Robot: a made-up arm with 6 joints.
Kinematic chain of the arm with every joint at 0, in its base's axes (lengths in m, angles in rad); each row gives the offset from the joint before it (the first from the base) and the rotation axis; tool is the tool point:
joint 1: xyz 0 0 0.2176 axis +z
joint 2: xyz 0 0.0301 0 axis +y
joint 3: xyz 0 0 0.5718 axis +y
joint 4: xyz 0 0 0.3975 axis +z
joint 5: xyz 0 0 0 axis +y
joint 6: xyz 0 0 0.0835 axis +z
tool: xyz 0 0 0
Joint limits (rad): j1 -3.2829..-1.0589 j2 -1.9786..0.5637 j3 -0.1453..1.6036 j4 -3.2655..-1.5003 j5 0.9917..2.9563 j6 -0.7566..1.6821
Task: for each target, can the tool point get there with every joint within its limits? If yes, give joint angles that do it. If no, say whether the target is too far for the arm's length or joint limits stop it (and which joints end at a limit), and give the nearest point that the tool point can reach.
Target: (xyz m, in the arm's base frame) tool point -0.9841 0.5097 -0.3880
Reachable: no: too far | nearest point -0.4705 0.7348 -0.2394 | short by 0.580 m
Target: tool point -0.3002 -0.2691 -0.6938
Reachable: no: joint limits stop it (at a limit: joint 1, joint 2, joint 3) | nearest point -0.3895 0.6916 -0.2527 | short by 1.061 m
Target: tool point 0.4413 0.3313 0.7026
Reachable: yes | joints -2.5754 -1.3657 1.4663 -1.9296 1.9357 -0.4718
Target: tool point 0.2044 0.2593 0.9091
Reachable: yes | joints -2.2693 -0.9238 1.4489 -2.5834 1.9920 -0.5453
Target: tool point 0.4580 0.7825 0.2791
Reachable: yes | joints -2.1271 -1.7039 0.6623 -2.3427 2.0036 -0.5569
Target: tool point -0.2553 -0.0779 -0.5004
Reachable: no: joint limits stop it (at a limit: joint 1, joint 2, joint 3) | nearest point -0.3835 0.6890 -0.2441 | short by 0.819 m
